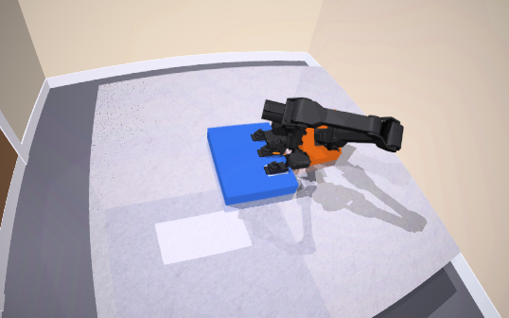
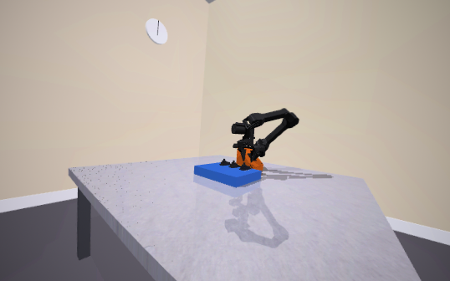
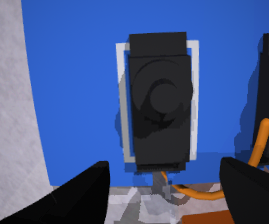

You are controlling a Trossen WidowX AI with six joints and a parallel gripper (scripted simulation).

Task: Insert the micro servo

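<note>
Right now my gripper tip is 130 mm short of the blue deck, 70 mm to the left of it and 70 mm above it.
</note>
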